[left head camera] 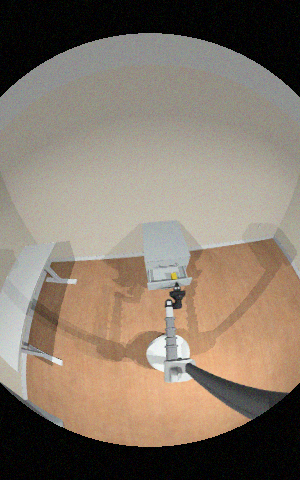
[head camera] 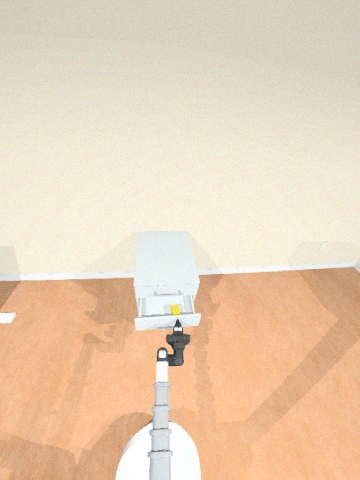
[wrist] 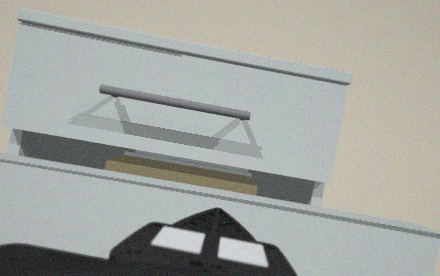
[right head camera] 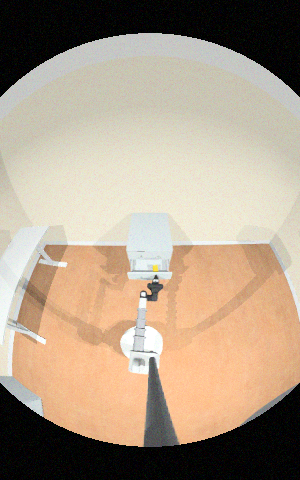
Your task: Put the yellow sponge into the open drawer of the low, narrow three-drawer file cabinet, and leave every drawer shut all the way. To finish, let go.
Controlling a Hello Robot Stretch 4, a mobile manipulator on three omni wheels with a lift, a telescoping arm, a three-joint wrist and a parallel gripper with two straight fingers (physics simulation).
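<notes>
The low grey-white file cabinet [head camera: 165, 260] [left head camera: 165, 240] [right head camera: 149, 232] stands against the wall. The drawer below its top drawer [wrist: 165, 70] is partly pulled out; its front panel [head camera: 150, 323] [left head camera: 159, 286] [right head camera: 140, 275] [wrist: 65, 200] faces me. The yellow sponge [head camera: 175, 309] [left head camera: 174, 275] [right head camera: 155, 268] lies inside this drawer, near the front and right of its middle. A tan strip, apparently the sponge's side, shows through the gap in the wrist view. My gripper [head camera: 178, 321] [left head camera: 177, 284] [right head camera: 156, 276] [wrist: 215, 226] is shut and empty, its tips at the drawer's front panel, right of centre. Whether they touch is unclear. The lowest drawer is hidden.
A white table [left head camera: 25, 295] [right head camera: 22, 270] with angled legs stands along the left side. The wall rises directly behind the cabinet. My telescoping arm [head camera: 161, 420] [left head camera: 171, 332] [right head camera: 140, 325] reaches from the base towards the drawer. A grey object [right head camera: 22, 400] shows at the lower left.
</notes>
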